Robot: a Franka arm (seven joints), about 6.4 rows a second.
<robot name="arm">
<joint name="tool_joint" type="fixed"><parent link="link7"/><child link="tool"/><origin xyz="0 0 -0.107" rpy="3.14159 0 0"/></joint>
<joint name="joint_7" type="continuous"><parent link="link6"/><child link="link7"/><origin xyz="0.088 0 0"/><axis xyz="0 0 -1"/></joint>
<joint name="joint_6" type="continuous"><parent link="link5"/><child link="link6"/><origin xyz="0 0 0"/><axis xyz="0 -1 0"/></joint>
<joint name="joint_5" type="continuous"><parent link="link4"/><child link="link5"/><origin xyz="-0.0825 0 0.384"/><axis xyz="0 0 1"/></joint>
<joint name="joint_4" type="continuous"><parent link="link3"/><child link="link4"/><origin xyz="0.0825 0 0"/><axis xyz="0 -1 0"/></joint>
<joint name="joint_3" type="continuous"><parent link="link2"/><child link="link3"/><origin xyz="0 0 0.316"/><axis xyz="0 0 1"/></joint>
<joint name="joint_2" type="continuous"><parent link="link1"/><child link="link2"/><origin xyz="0 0 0"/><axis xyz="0 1 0"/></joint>
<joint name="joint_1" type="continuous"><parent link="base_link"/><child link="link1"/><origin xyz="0 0 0.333"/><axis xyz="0 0 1"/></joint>
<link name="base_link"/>
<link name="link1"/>
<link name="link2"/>
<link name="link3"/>
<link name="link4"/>
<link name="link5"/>
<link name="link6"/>
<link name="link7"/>
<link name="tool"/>
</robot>
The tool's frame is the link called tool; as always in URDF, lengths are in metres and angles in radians. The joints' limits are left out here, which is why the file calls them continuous.
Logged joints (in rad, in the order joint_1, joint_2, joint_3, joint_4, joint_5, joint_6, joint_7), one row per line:
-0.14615 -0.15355 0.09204 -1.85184 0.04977 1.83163 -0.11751
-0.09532 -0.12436 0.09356 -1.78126 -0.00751 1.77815 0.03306
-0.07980 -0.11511 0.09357 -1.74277 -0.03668 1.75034 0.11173
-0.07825 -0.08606 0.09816 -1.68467 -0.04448 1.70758 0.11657
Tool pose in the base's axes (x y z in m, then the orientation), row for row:
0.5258 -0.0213 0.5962 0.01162 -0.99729 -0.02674 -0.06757
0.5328 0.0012 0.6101 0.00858 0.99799 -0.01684 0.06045
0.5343 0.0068 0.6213 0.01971 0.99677 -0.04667 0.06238
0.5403 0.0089 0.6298 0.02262 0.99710 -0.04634 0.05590
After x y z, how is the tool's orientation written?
As a quaternion, w x y z.
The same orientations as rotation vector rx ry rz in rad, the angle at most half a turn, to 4 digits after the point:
-3.1101 -0.0834 -0.2107
3.1183 -0.0526 0.1889
3.0927 -0.1448 0.1936
3.0882 -0.1435 0.1731

